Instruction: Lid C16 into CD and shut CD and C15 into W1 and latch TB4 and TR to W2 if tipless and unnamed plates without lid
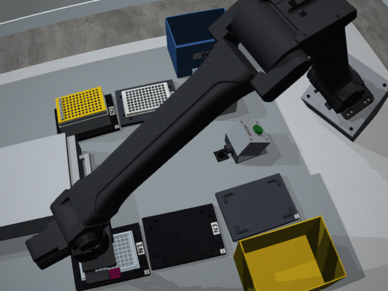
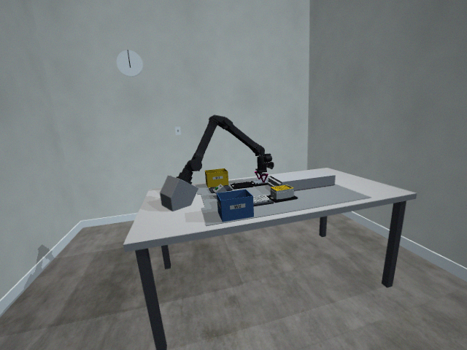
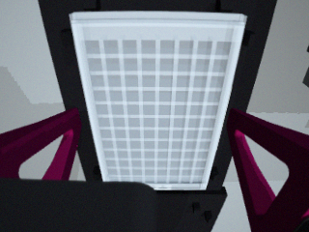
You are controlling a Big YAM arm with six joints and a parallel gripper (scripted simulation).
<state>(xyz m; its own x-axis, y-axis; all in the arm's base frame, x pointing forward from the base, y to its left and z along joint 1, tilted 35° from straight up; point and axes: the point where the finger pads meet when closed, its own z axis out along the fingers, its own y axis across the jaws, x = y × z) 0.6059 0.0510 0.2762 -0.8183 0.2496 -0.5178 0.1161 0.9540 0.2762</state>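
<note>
My gripper is now 2 cm above the nest n1. Also, from my hand: nest N3: 17 cm behind, 2 cm to the left, 2 cm below; then plate lid: 21 cm to the right, 8 cm ahead; then black plate: 21 cm to the right, 8 cm ahead, 1 cm below.
</note>
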